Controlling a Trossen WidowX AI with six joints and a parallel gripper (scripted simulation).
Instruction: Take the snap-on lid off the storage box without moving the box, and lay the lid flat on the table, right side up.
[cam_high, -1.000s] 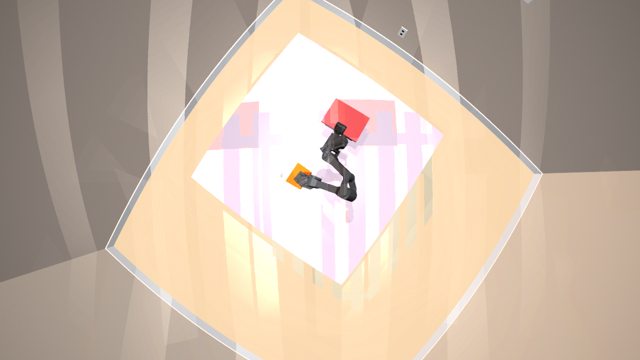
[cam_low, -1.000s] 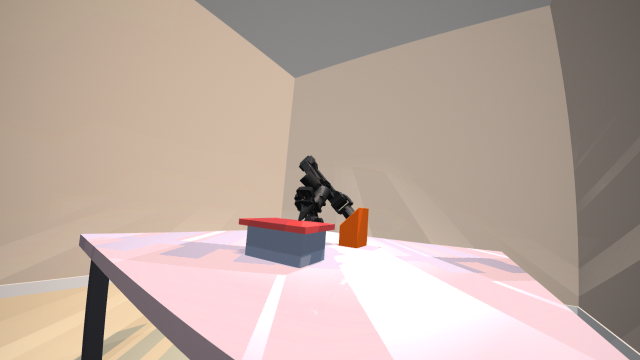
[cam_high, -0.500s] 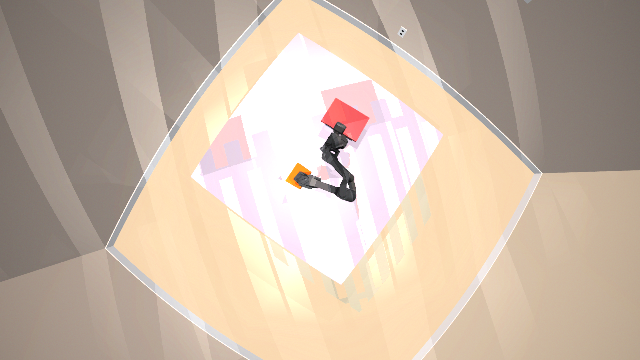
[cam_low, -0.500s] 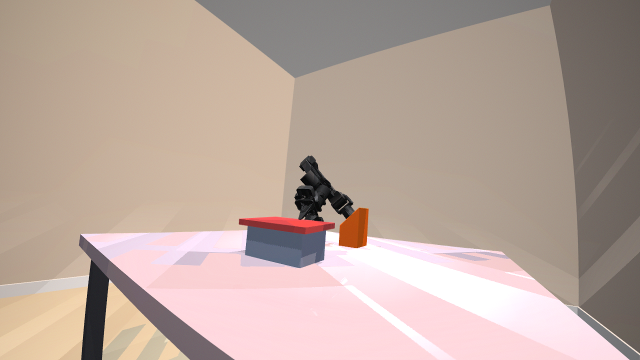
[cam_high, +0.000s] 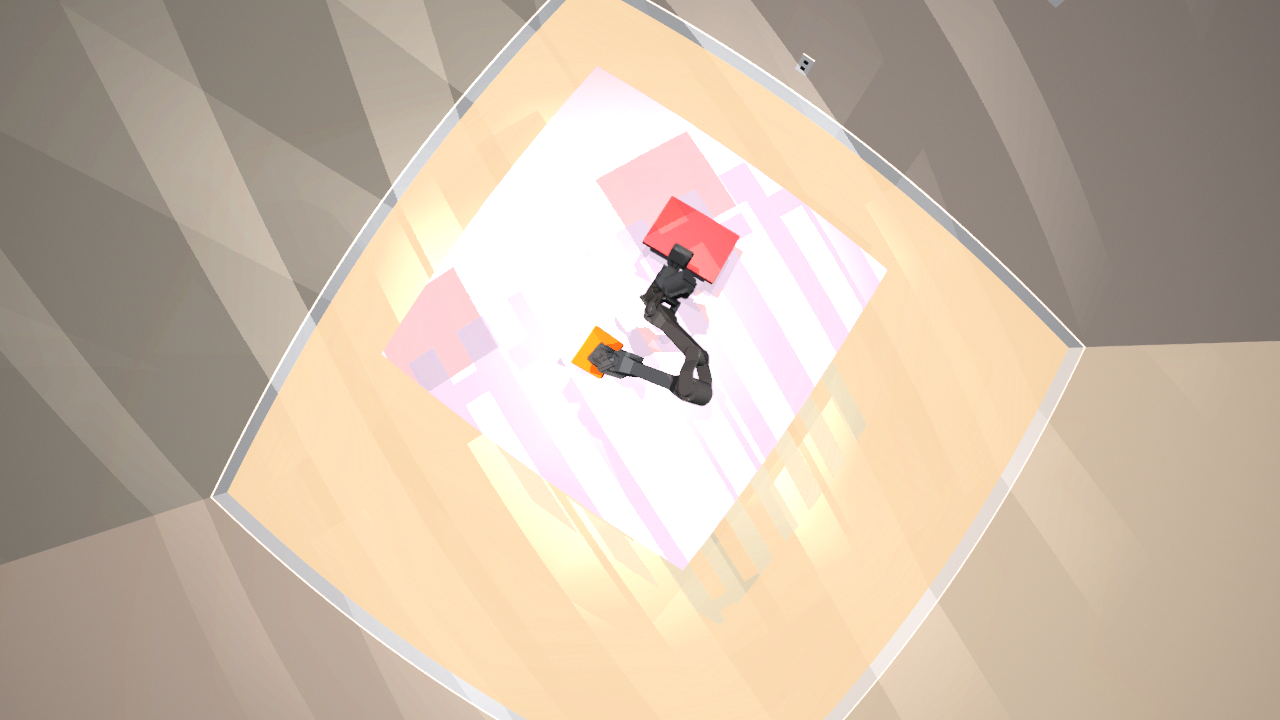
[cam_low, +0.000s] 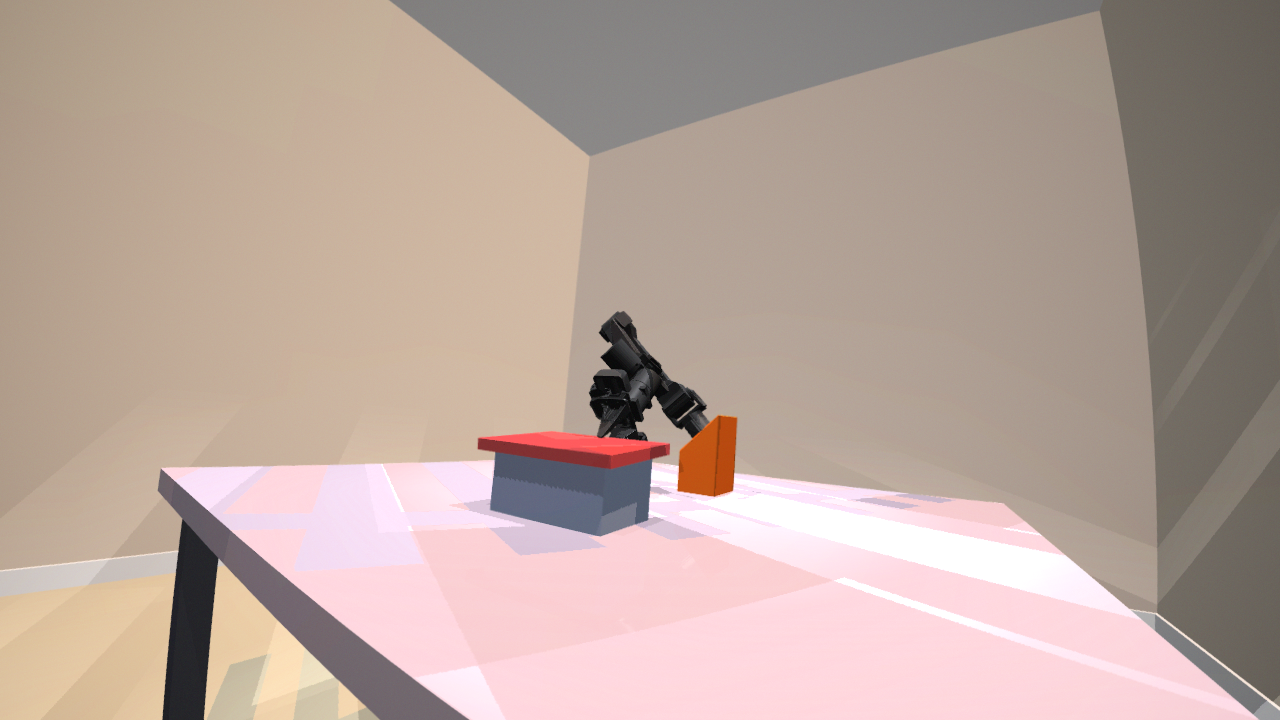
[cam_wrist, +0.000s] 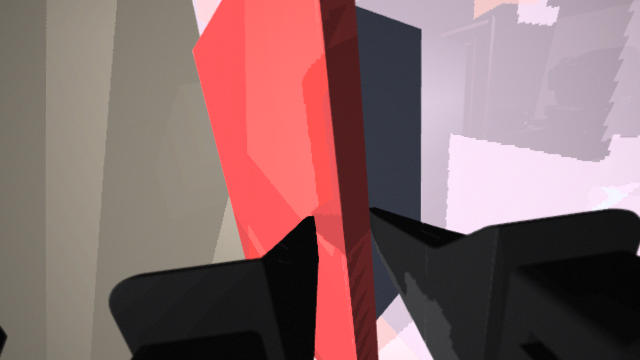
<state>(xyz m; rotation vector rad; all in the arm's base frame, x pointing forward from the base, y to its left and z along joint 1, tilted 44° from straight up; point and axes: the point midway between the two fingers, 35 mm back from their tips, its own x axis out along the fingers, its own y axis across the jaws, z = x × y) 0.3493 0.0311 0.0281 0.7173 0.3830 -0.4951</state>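
Right now my gripper tip is 8 cm short of the red lid and 1 cm to the right of it. Also, from my gripper tip: grey-blue storage box: 8 cm ahead, 6 cm below, 1 cm to the left.
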